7 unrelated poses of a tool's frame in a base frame.
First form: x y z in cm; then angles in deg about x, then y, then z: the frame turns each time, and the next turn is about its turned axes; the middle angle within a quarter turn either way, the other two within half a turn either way.
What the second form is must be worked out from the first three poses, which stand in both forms.
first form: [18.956 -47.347 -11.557 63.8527 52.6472 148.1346]
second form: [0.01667 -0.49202 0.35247 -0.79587 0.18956 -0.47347 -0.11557]
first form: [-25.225 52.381 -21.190 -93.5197 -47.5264 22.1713]
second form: [0.55884 -0.70736 -0.14270 0.40863 -0.25225 0.52381 -0.21190]
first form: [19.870 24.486 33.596 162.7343 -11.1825 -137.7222]
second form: [0.03597 -0.36849 -0.91248 0.17407 0.19870 0.24486 0.33596]
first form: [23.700 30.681 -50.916 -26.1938 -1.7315 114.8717]
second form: [0.52130 -0.13435 0.18303 0.82262 0.23700 0.30681 -0.50916]
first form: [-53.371 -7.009 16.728 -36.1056 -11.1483 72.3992]
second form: [0.74583 -0.30343 0.10763 0.58316 -0.53371 -0.07009 0.16728]
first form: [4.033 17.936 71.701 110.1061 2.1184 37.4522]
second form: [0.53754 0.77956 -0.25308 0.19822 0.04033 0.17936 0.71701]
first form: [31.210 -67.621 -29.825 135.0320 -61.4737 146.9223]
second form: [0.54628 0.03871 -0.81697 0.18067 0.31210 -0.67621 -0.29825]
